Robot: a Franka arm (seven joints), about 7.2 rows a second.
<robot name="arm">
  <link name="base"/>
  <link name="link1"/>
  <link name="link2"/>
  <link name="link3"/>
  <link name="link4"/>
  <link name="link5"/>
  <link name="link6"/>
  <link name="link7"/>
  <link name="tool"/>
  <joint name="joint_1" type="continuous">
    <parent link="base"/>
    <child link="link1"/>
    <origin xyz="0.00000 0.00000 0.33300" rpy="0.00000 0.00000 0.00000"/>
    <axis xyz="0 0 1"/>
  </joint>
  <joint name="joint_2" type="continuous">
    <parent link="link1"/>
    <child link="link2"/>
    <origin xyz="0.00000 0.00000 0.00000" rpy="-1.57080 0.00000 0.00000"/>
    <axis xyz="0 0 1"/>
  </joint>
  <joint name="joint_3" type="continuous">
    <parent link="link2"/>
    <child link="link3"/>
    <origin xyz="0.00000 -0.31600 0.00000" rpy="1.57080 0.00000 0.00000"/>
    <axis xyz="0 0 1"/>
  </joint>
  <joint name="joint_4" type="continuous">
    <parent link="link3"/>
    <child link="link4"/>
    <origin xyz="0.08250 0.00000 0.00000" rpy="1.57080 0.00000 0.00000"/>
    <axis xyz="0 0 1"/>
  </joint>
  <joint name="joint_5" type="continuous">
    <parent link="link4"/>
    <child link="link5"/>
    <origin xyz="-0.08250 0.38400 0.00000" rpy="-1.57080 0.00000 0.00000"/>
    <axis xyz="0 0 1"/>
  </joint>
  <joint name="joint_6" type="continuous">
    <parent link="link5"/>
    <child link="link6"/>
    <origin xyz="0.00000 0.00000 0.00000" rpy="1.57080 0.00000 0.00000"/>
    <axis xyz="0 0 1"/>
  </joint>
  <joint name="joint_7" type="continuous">
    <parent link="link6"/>
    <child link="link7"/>
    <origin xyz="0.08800 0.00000 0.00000" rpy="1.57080 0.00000 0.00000"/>
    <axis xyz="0 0 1"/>
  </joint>
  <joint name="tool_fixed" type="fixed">
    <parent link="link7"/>
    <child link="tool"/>
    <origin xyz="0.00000 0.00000 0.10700" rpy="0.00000 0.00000 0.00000"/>
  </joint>
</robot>
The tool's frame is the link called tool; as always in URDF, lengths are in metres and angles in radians. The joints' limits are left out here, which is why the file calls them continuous.
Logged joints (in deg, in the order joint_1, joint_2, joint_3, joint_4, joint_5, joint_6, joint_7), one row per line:
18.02 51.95 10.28 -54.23 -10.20 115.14 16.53
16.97 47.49 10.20 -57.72 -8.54 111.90 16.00
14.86 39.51 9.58 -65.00 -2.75 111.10 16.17
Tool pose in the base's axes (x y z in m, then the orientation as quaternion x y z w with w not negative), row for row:
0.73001 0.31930 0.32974 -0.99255 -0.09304 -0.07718 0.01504
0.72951 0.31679 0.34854 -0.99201 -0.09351 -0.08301 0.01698
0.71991 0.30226 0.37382 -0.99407 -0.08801 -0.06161 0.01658
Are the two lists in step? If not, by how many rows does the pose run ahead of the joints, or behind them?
The pose runs 1 row behind the joints: the pose in row i belongs to the joints in row i - 1.
